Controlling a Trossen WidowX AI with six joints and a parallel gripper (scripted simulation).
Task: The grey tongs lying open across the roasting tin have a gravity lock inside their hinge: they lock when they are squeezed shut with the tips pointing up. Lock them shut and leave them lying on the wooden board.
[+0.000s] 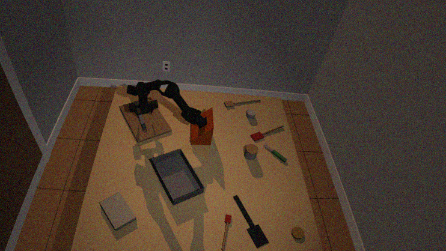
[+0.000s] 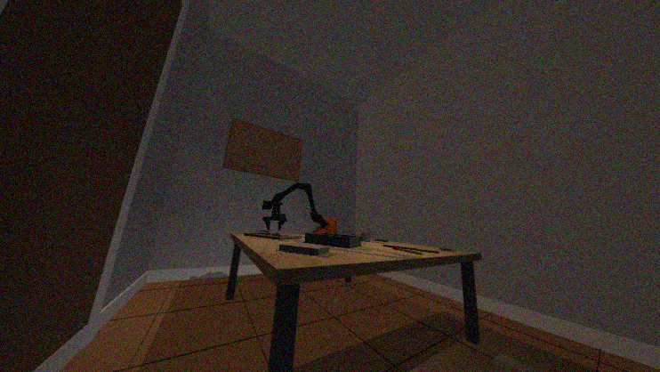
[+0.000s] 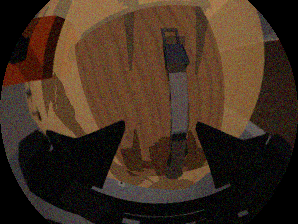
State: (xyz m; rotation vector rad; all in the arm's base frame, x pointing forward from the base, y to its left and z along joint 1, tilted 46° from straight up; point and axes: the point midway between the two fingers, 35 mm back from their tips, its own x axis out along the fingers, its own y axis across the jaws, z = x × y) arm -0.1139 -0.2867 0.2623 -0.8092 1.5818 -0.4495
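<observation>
My gripper tip is now 40 mm above the wooden board and 10 mm past it. Also, from my gripper tip: white block 690 mm ahead, 80 mm to the right, 30 mm below; then dark roasting tin 470 mm ahead, 230 mm to the left, 20 mm below; then red spatula 840 mm to the left, 90 mm ahead, 40 mm below.
</observation>
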